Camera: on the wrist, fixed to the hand. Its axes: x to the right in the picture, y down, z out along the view.
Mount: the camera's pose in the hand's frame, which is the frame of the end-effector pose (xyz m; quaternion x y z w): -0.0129 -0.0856 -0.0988 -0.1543 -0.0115 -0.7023 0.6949
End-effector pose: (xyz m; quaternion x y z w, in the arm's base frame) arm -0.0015 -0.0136 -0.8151 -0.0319 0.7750 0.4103 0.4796
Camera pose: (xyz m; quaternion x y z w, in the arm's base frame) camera -0.0275 -0.1405 -0.8369 -0.6357 0.4473 0.0682 0.6254
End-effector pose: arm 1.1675 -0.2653 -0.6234 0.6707 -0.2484 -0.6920 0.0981
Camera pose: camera 1.2820 -0.2068 -0.6505 -0.6174 -0.4041 0.5958 0.3172
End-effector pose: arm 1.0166 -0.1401 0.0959 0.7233 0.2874 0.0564 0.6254
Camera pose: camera 0.9328 -0.0557 0.0402 0.2049 0.6918 -0.3640 0.5891
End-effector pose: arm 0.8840 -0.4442 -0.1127 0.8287 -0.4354 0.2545 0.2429
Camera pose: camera 0.9292 -0.3318 -0.0620 0.8470 0.2374 -0.0704 0.4704
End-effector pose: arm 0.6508 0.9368 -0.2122 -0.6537 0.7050 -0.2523 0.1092
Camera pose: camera 0.6787 0.9689 -0.0879 0.9691 -0.0685 0.1357 0.1941
